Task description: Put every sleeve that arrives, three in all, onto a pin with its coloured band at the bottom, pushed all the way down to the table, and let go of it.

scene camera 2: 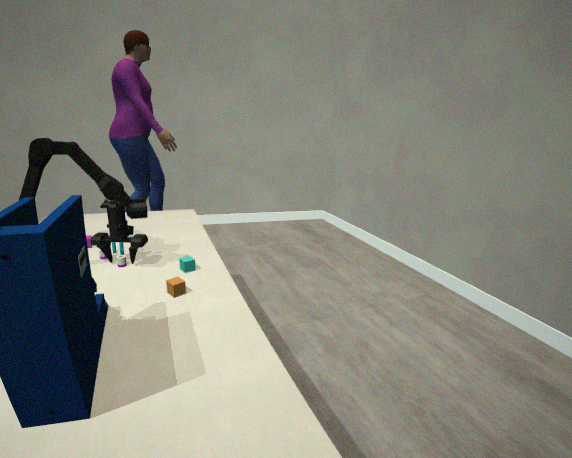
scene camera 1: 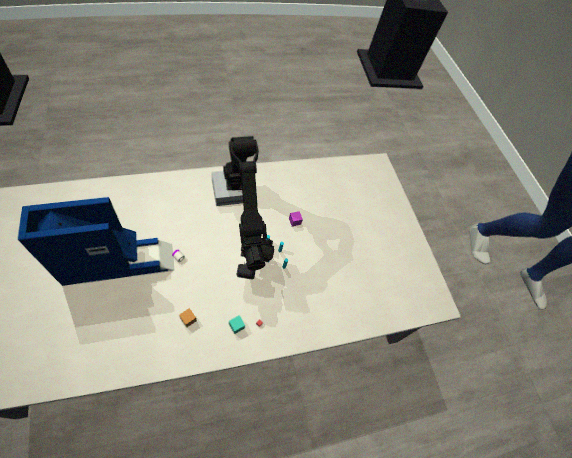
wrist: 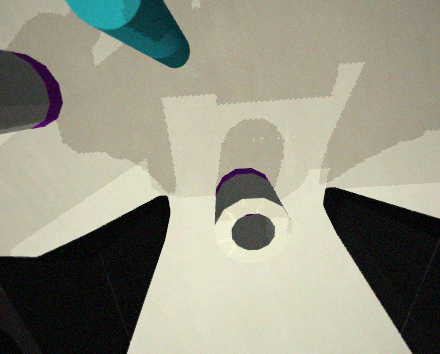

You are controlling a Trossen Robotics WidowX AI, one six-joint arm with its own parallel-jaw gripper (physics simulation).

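Observation:
A white-grey sleeve stands upright on the table, purple band down. My gripper is open around it, with gaps on both sides. No pin shows in its bore; a teal pin stands beside it. A second sleeve, band at the bottom, stands at another pin, whose top the wrist view cuts off. Two more pins, one of them farther front, have no sleeve. A third sleeve lies on its side at the chute's mouth, band toward the chute.
A blue dispenser with a short chute stands at the left. A purple cube lies behind the pins. An orange cube, a teal cube and a small red cube lie toward the front.

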